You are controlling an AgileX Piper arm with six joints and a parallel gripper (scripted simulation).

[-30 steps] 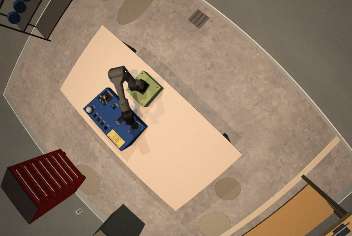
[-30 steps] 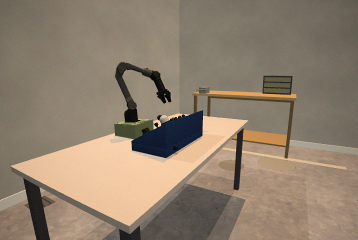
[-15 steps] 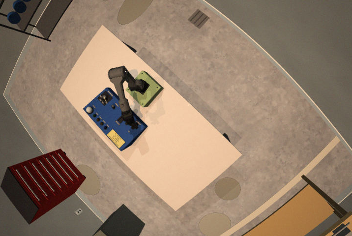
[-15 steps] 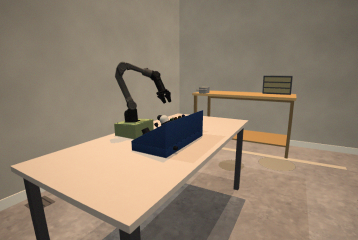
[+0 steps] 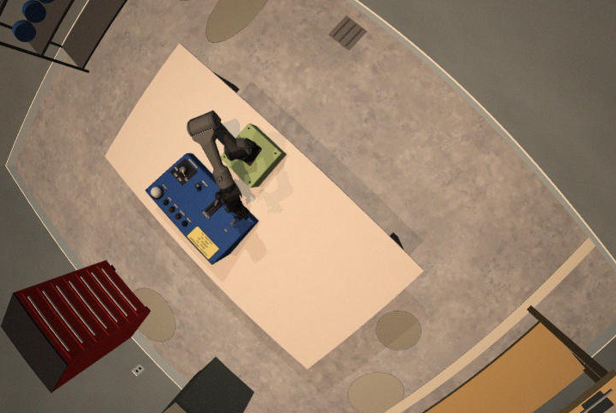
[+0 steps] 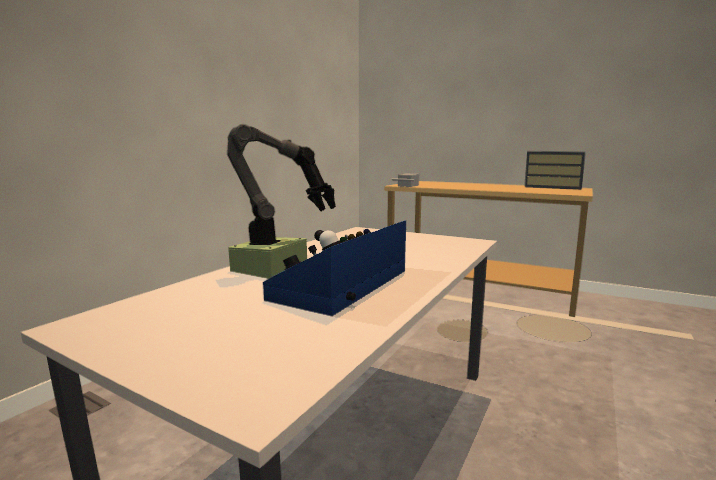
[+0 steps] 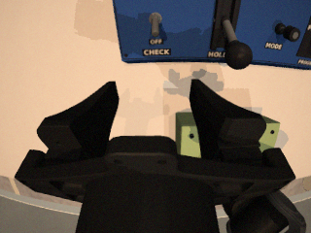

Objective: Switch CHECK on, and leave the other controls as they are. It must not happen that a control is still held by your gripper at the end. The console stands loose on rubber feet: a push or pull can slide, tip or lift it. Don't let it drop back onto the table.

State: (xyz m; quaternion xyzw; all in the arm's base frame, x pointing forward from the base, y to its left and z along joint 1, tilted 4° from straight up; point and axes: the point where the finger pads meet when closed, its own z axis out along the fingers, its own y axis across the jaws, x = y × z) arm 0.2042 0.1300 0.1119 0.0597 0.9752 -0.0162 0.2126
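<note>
The check toggle is 12 cm below my hand, 10 cm ahead of it and 1 cm to the right of it. Round my hand: blue console 19 cm to the right, 13 cm below, 12 cm ahead; then mode knob 25 cm to the right, 11 cm below, 7 cm ahead; then cycle lever 13 cm to the right, 10 cm below, 6 cm ahead.
</note>
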